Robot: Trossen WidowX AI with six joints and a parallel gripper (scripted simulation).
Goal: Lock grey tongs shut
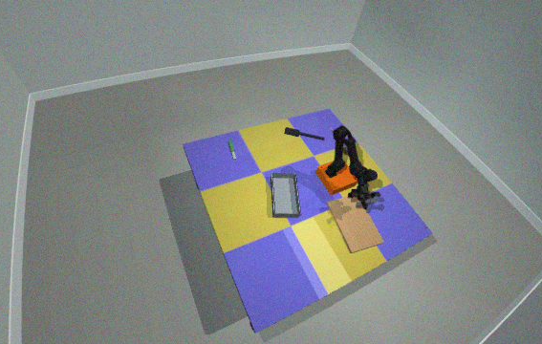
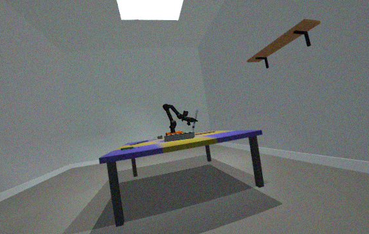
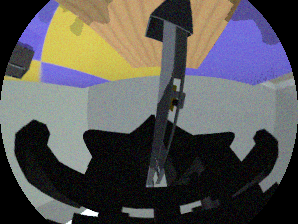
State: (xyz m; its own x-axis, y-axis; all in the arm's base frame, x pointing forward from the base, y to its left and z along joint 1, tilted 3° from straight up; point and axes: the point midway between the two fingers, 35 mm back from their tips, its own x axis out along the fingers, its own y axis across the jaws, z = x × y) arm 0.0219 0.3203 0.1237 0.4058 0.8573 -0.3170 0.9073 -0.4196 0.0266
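The wooden board lies 170 mm below my gripper tip. From my gripper tip the other things lie so: black spatula: 800 mm to the right, 170 mm below, 100 mm behind; dark roasting tin: 360 mm to the right, 320 mm ahead, 140 mm below.
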